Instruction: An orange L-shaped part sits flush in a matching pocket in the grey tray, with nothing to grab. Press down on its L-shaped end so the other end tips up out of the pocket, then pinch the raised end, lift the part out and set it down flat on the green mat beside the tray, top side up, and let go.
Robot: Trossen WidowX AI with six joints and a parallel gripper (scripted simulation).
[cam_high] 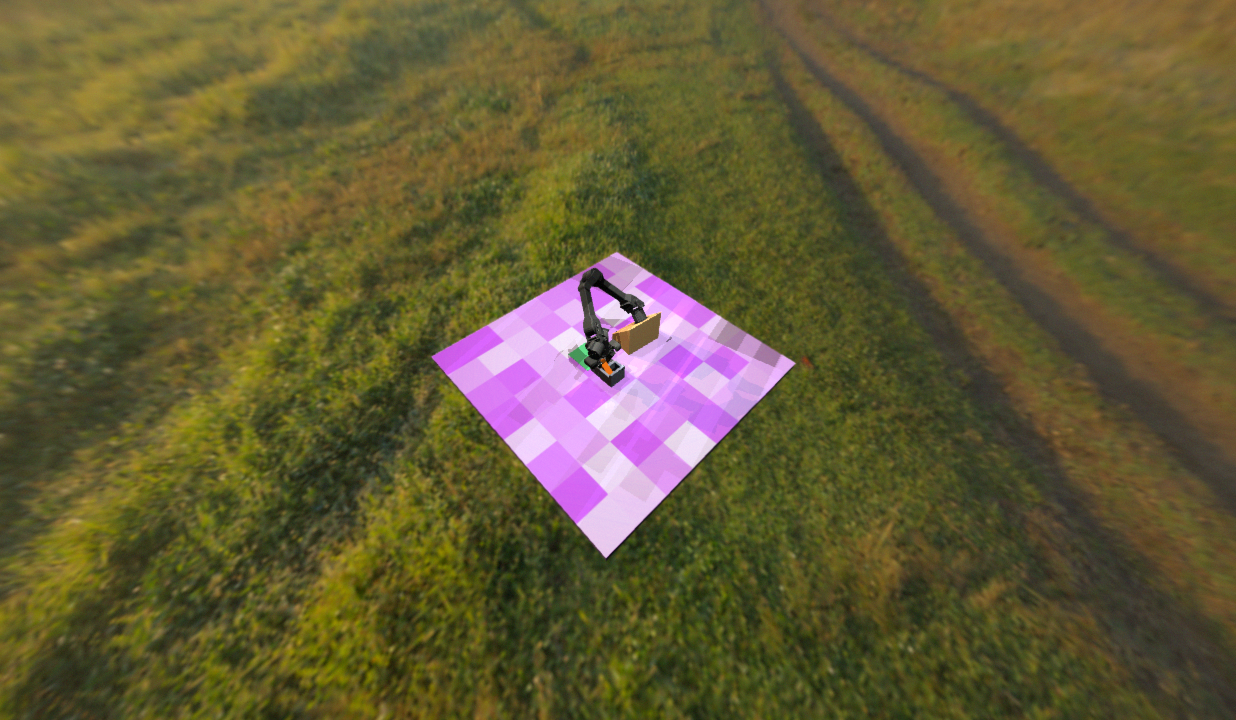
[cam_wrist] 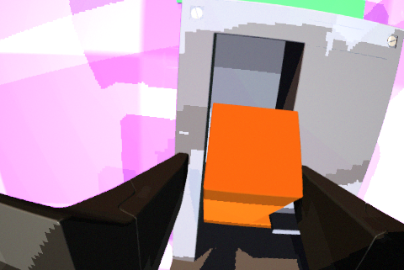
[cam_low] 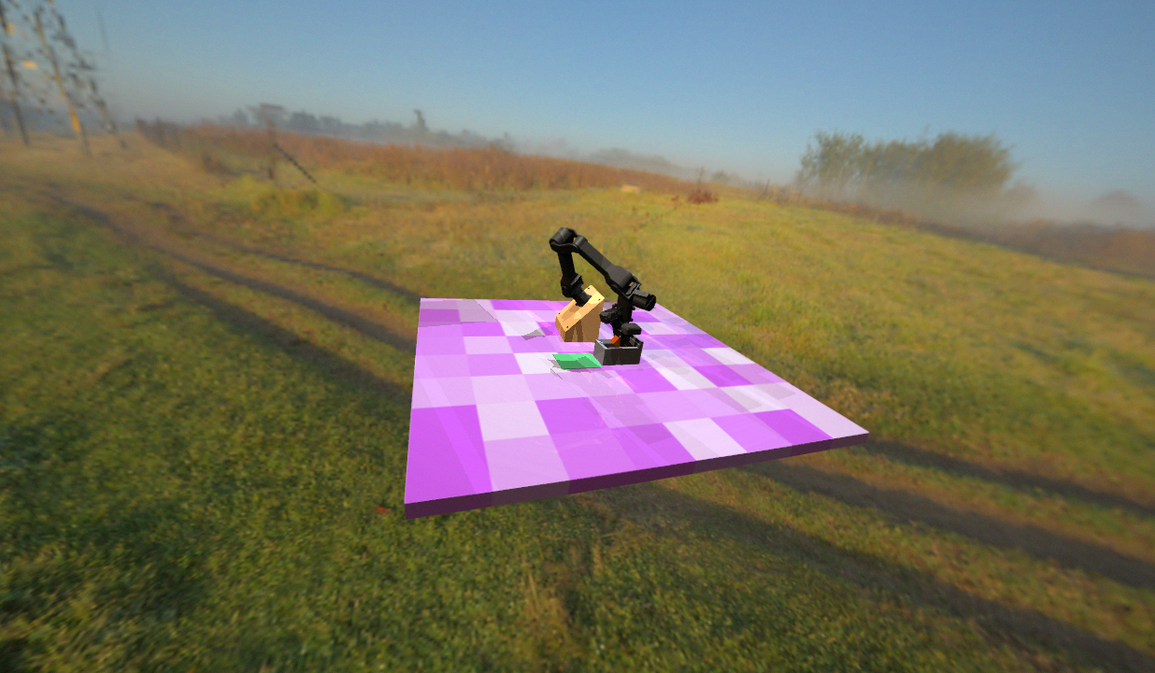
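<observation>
Right now my gripper tip is 30 mm past the green mat, 140 mm to the left of it and 80 mm above it. The rest, counted from my gripper tip: orange L-shaped part (10 mm behind, 30 mm to the left, 30 mm below).
</observation>
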